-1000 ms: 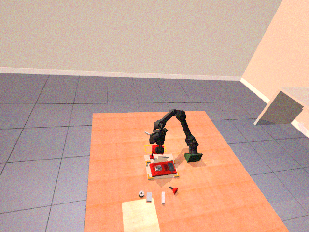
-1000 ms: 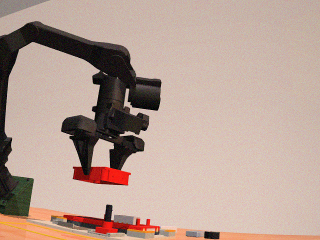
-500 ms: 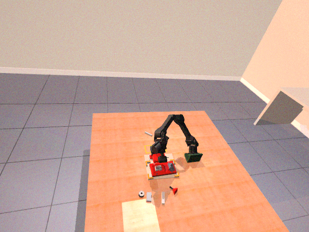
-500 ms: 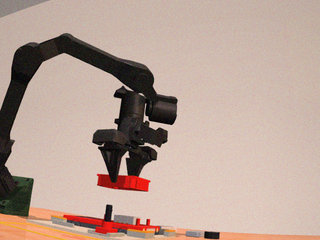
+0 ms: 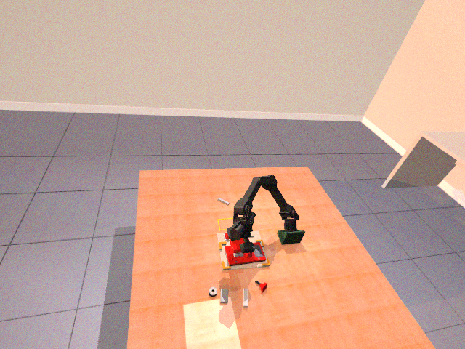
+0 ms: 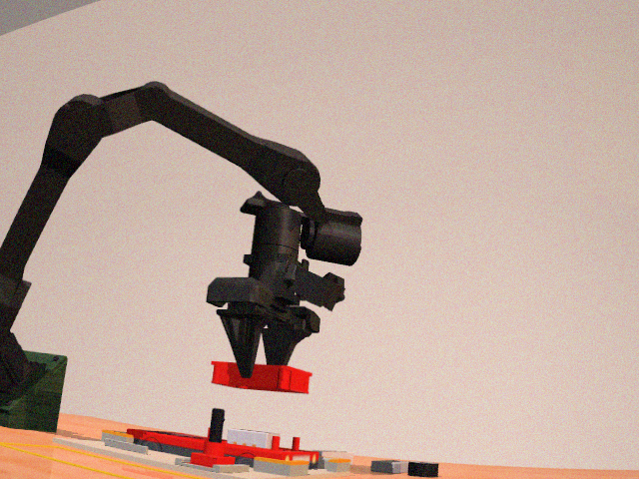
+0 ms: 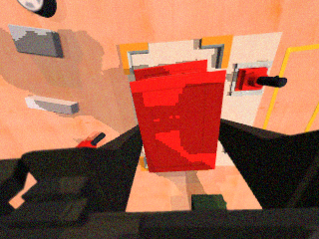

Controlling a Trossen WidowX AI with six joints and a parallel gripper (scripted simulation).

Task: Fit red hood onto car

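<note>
The grey engine block lies 80 mm below my gripper tip. From my gripper tip the other things lie so: red hood (10 mm above); then grey pin (390 mm to the right, 90 mm below, 30 mm behind).
</note>
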